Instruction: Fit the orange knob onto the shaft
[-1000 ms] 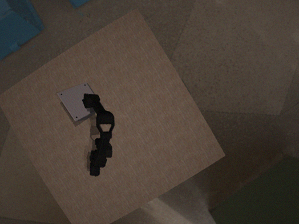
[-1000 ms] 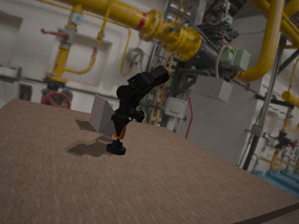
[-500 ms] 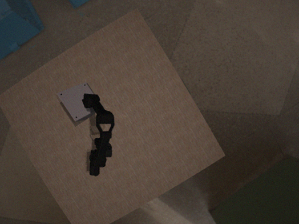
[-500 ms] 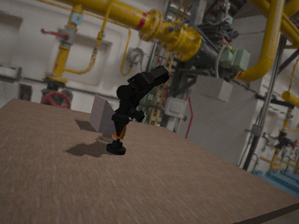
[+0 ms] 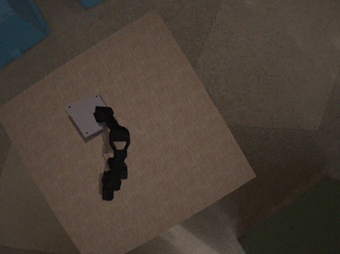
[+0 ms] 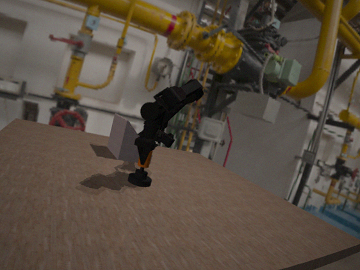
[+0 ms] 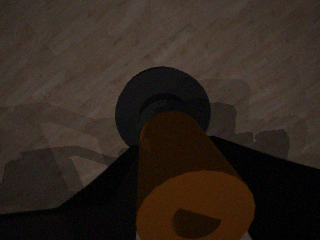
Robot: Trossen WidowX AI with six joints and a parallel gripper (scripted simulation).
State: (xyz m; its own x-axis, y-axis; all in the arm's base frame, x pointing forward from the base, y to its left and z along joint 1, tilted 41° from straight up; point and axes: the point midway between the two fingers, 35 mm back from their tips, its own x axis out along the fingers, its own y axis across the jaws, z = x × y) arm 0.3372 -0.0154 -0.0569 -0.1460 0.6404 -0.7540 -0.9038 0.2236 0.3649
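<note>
The orange knob lies 20 mm above my gripper tip. The rest, counted from my gripper tip: dark round pedestal (40 mm below).
</note>
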